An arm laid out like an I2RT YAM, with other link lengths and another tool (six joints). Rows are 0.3 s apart.
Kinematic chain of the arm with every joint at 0, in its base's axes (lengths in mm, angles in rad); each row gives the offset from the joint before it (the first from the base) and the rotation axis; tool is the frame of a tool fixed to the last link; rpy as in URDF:
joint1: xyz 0 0 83 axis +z
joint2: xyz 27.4 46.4 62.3 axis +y
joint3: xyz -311.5 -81.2 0 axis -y
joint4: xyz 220.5 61.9 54 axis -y
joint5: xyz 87.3 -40 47.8 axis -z
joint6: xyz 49.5 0 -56.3 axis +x
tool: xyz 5 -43 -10 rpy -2.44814 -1.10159 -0.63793
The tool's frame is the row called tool.
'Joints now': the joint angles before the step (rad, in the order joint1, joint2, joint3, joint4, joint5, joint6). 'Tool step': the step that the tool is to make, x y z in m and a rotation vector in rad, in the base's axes. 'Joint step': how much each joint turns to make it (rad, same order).
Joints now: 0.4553 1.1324 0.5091 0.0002 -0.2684 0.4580
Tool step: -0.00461 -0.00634 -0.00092 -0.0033 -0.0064 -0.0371
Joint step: -0.0126 -0.0267 -0.0172 -0.0027 0.0233 0.0099
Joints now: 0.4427 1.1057 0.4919 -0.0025 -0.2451 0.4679
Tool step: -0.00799 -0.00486 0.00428 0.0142 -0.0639 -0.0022
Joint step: -0.0004 -0.0706 -0.0324 0.0229 0.0095 -0.0114
